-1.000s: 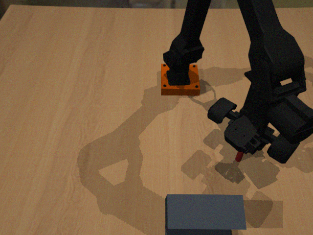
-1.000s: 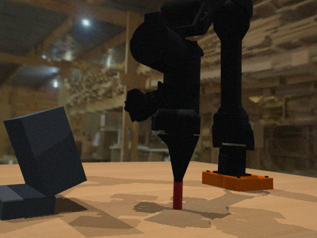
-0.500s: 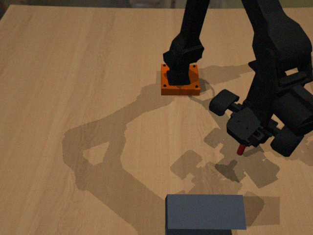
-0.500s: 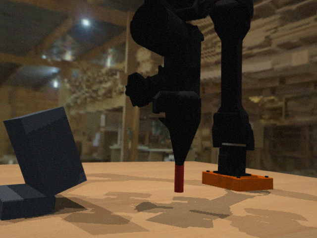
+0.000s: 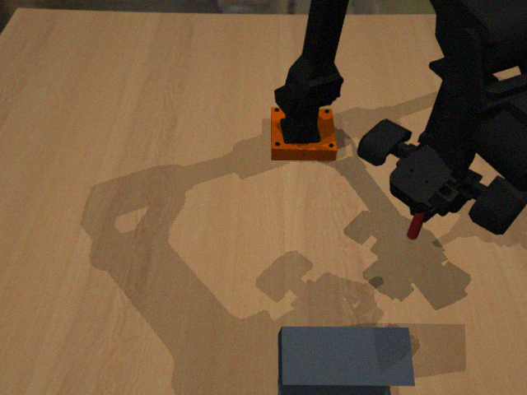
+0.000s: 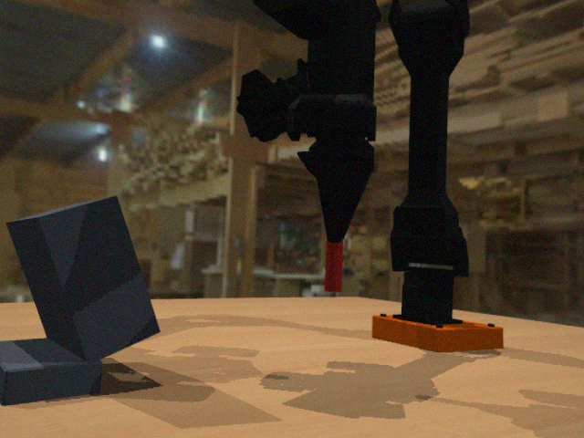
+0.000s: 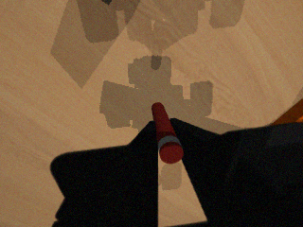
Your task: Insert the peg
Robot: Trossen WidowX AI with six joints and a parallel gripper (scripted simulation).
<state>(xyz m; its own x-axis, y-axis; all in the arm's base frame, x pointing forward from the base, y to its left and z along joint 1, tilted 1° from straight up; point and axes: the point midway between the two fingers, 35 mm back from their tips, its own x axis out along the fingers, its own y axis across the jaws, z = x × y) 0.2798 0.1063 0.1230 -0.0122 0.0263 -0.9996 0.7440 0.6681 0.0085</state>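
My gripper tip is 160 mm short of the sloped panel, 130 mm to the left of it and 30 mm above it. From my gripper tip the other things lie so: low foot (190 mm ahead, 140 mm to the right, 110 mm below); then round red peg (20 mm above).
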